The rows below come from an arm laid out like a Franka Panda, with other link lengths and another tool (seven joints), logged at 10 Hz.
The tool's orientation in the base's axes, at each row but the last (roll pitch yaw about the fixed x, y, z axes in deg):
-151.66, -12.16, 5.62
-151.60, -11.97, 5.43
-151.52, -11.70, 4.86
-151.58, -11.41, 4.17
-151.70, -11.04, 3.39
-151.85, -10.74, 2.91
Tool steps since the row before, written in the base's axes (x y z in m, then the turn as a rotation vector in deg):
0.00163, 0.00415, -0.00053, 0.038, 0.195, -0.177
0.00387, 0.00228, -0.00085, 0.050, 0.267, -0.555
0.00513, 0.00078, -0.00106, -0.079, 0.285, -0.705
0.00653, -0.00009, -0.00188, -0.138, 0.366, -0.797
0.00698, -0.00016, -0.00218, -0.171, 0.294, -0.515
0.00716, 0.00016, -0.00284, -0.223, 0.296, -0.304
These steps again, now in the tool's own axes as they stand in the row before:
0.00187, -0.00305, 0.00272, 0.018, -0.080, 0.253
0.00380, -0.00088, 0.00238, -0.042, 0.036, 0.615
0.00486, 0.00069, 0.00200, -0.196, 0.068, 0.736
0.00601, 0.00199, 0.00248, -0.266, 0.032, 0.846
0.00641, 0.00215, 0.00279, -0.249, -0.042, 0.563
0.00650, 0.00213, 0.00354, -0.261, -0.148, 0.374

